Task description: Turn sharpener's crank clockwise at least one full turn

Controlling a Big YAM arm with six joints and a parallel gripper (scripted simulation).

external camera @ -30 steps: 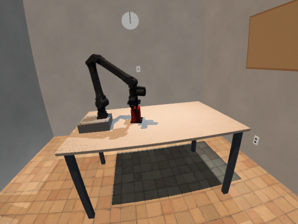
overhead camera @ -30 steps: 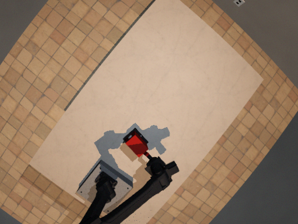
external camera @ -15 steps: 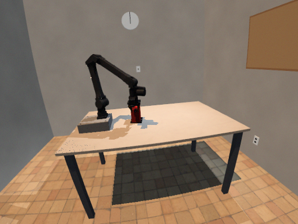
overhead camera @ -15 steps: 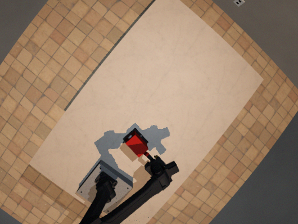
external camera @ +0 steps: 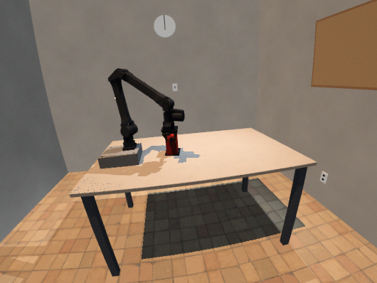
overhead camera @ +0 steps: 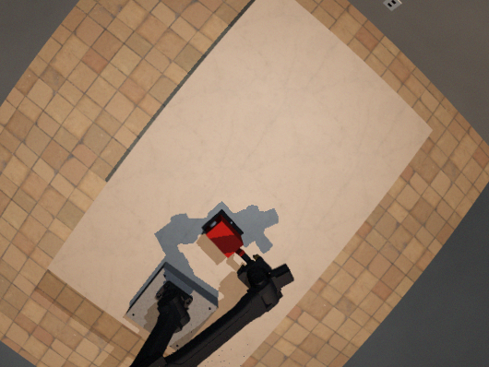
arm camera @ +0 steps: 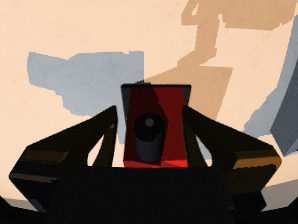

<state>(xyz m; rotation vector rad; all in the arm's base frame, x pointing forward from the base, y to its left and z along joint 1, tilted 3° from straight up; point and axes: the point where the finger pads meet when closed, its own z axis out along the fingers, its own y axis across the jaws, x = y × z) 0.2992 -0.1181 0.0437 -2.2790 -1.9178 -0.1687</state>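
The dark handle knob lies 20 mm to the left of my hand.
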